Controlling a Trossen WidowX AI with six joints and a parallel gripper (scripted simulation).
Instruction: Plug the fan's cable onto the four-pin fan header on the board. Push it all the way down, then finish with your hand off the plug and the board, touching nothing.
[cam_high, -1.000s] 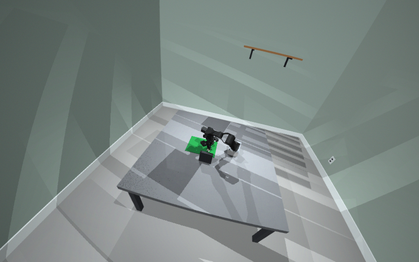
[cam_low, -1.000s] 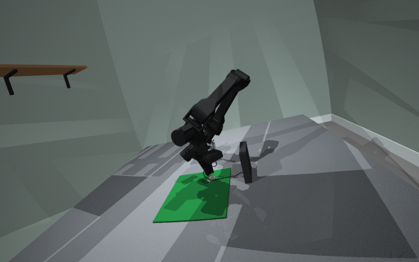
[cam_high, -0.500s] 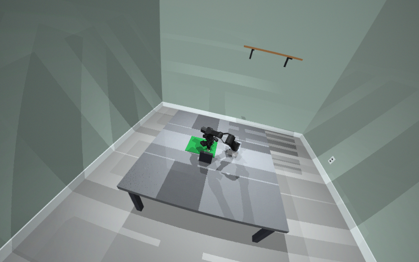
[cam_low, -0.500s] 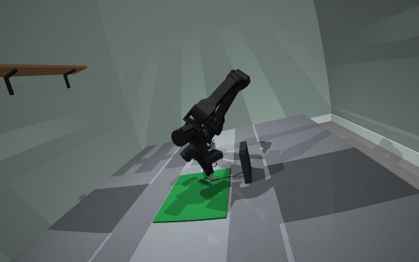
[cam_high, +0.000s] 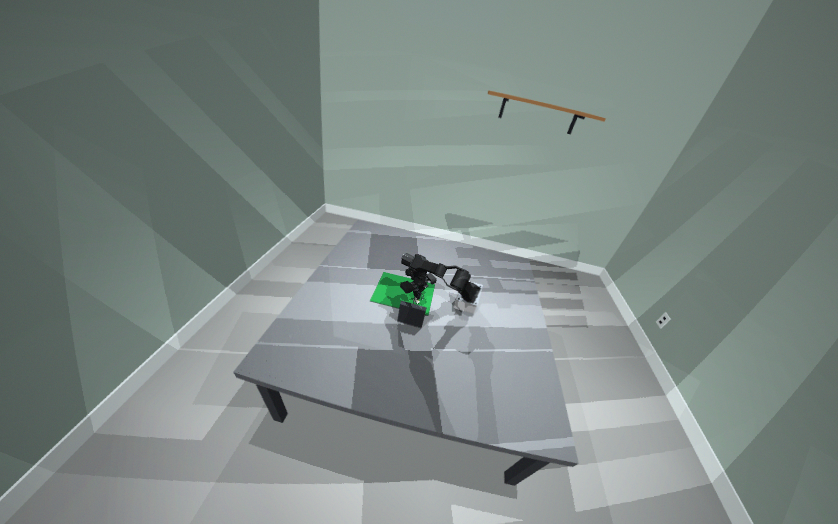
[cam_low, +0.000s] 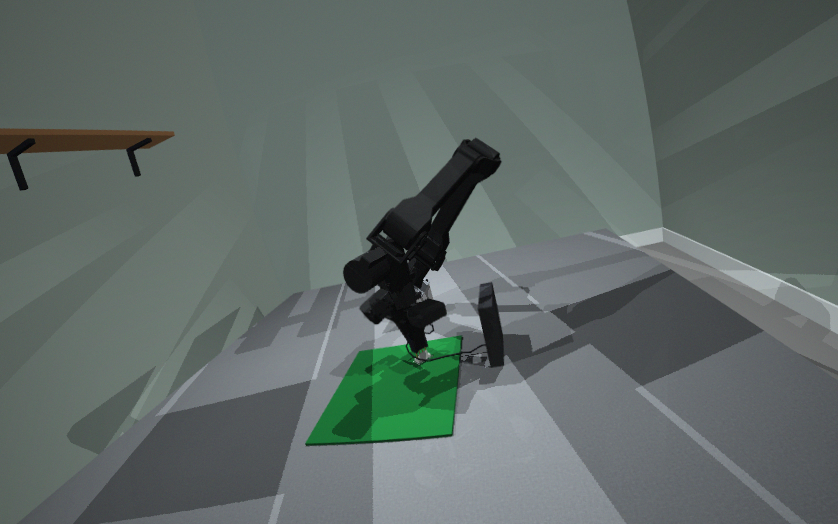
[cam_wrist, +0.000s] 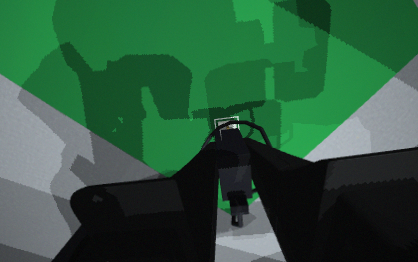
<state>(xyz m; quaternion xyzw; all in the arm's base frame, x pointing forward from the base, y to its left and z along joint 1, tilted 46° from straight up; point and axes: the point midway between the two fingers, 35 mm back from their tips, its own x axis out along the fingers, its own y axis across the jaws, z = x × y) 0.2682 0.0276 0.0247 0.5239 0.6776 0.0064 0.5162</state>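
My gripper tip is 1 cm to the right of the black plug, 1 cm below it and 1 cm past it. Round my gripper tip: black fan 15 cm to the left, 2 cm above; green board 7 cm ahead, 6 cm below, 4 cm to the right.
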